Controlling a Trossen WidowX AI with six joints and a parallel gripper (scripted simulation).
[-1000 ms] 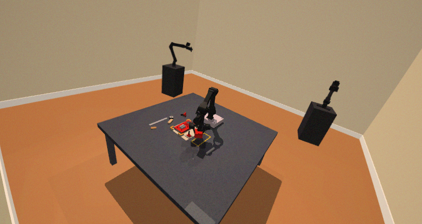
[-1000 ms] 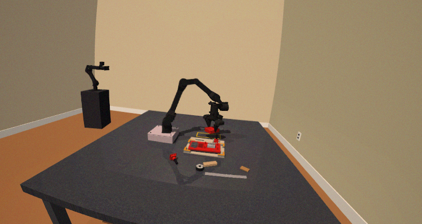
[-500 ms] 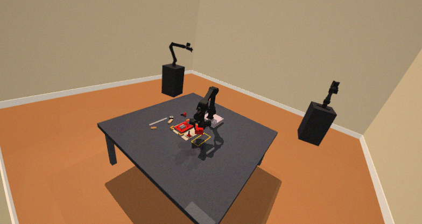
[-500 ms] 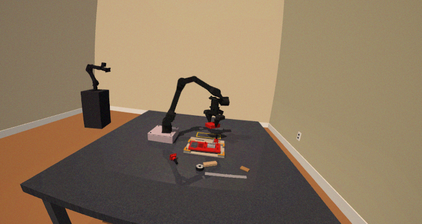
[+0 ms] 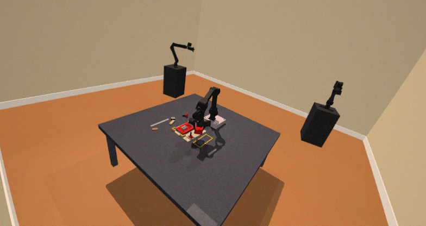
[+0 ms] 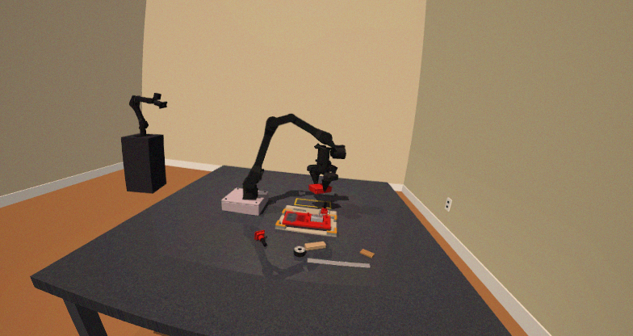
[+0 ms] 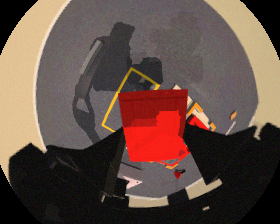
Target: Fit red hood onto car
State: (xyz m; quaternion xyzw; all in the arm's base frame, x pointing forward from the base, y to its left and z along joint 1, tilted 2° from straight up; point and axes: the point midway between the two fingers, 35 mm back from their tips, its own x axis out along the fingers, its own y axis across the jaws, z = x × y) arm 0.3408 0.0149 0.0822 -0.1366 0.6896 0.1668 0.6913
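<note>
Right now the grey engine block is 40 mm behind my gripper tip, 170 mm to the right of it and 80 mm below it. The rest, counted from my gripper tip: red hood (10 mm above); dark ring (130 mm behind, 370 mm to the right, 100 mm below).
</note>
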